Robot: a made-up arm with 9 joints. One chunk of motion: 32 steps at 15 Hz.
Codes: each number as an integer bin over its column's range. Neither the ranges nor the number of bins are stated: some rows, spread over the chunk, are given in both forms.
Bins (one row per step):
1: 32 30 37 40 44 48 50 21 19
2: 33 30 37 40 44 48 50 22 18
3: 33 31 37 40 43 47 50 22 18
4: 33 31 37 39 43 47 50 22 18
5: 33 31 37 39 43 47 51 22 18
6: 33 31 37 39 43 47 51 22 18
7: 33 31 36 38 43 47 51 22 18
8: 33 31 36 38 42 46 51 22 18
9: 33 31 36 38 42 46 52 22 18
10: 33 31 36 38 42 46 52 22 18
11: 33 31 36 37 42 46 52 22 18
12: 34 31 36 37 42 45 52 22 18
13: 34 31 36 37 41 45 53 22 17
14: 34 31 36 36 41 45 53 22 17
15: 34 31 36 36 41 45 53 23 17
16: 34 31 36 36 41 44 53 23 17
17: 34 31 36 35 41 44 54 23 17
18: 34 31 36 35 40 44 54 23 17
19: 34 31 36 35 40 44 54 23 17
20: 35 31 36 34 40 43 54 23 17
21: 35 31 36 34 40 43 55 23 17
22: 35 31 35 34 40 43 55 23 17
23: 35 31 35 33 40 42 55 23 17
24: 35 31 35 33 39 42 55 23 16
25: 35 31 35 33 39 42 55 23 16
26: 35 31 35 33 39 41 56 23 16
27: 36 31 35 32 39 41 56 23 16
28: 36 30 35 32 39 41 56 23 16
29: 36 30 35 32 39 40 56 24 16
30: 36 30 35 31 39 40 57 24 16
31: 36 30 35 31 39 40 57 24 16
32: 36 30 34 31 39 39 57 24 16
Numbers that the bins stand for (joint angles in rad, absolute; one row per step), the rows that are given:
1: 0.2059 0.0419 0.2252 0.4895 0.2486 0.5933 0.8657 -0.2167 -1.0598
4: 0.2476 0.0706 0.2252 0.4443 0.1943 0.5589 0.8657 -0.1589 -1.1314
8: 0.2476 0.0706 0.1943 0.3990 0.1400 0.5244 0.9214 -0.1589 -1.1314
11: 0.2476 0.0706 0.1943 0.3538 0.1400 0.5244 0.9771 -0.1589 -1.1314
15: 0.2894 0.0706 0.1943 0.3086 0.0857 0.4900 1.0329 -0.1011 -1.2030
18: 0.2894 0.0706 0.1943 0.2633 0.0314 0.4556 1.0886 -0.1011 -1.2030
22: 0.3311 0.0706 0.1633 0.2181 0.0314 0.4211 1.1443 -0.1011 -1.2030
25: 0.3311 0.0706 0.1633 0.1729 -0.0229 0.3867 1.1443 -0.1011 -1.2746
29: 0.3729 0.0419 0.1633 0.1276 -0.0229 0.3178 1.2000 -0.0433 -1.2746
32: 0.3729 0.0419 0.1324 0.0824 -0.0229 0.2833 1.2557 -0.0433 -1.2746
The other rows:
2: 0.2476 0.0419 0.2252 0.4895 0.2486 0.5933 0.8657 -0.1589 -1.1314
3: 0.2476 0.0706 0.2252 0.4895 0.1943 0.5589 0.8657 -0.1589 -1.1314
5: 0.2476 0.0706 0.2252 0.4443 0.1943 0.5589 0.9214 -0.1589 -1.1314
6: 0.2476 0.0706 0.2252 0.4443 0.1943 0.5589 0.9214 -0.1589 -1.1314
7: 0.2476 0.0706 0.1943 0.3990 0.1943 0.5589 0.9214 -0.1589 -1.1314
9: 0.2476 0.0706 0.1943 0.3990 0.1400 0.5244 0.9771 -0.1589 -1.1314
10: 0.2476 0.0706 0.1943 0.3990 0.1400 0.5244 0.9771 -0.1589 -1.1314
12: 0.2894 0.0706 0.1943 0.3538 0.1400 0.4900 0.9771 -0.1589 -1.1314
13: 0.2894 0.0706 0.1943 0.3538 0.0857 0.4900 1.0329 -0.1589 -1.2030
14: 0.2894 0.0706 0.1943 0.3086 0.0857 0.4900 1.0329 -0.1589 -1.2030
16: 0.2894 0.0706 0.1943 0.3086 0.0857 0.4556 1.0329 -0.1011 -1.2030
17: 0.2894 0.0706 0.1943 0.2633 0.0857 0.4556 1.0886 -0.1011 -1.2030
19: 0.2894 0.0706 0.1943 0.2633 0.0314 0.4556 1.0886 -0.1011 -1.2030
20: 0.3311 0.0706 0.1943 0.2181 0.0314 0.4211 1.0886 -0.1011 -1.2030
21: 0.3311 0.0706 0.1943 0.2181 0.0314 0.4211 1.1443 -0.1011 -1.2030
23: 0.3311 0.0706 0.1633 0.1729 0.0314 0.3867 1.1443 -0.1011 -1.2030
24: 0.3311 0.0706 0.1633 0.1729 -0.0229 0.3867 1.1443 -0.1011 -1.2746
26: 0.3311 0.0706 0.1633 0.1729 -0.0229 0.3522 1.2000 -0.1011 -1.2746
27: 0.3729 0.0706 0.1633 0.1276 -0.0229 0.3522 1.2000 -0.1011 -1.2746
28: 0.3729 0.0419 0.1633 0.1276 -0.0229 0.3522 1.2000 -0.1011 -1.2746
30: 0.3729 0.0419 0.1633 0.0824 -0.0229 0.3178 1.2557 -0.0433 -1.2746
31: 0.3729 0.0419 0.1633 0.0824 -0.0229 0.3178 1.2557 -0.0433 -1.2746

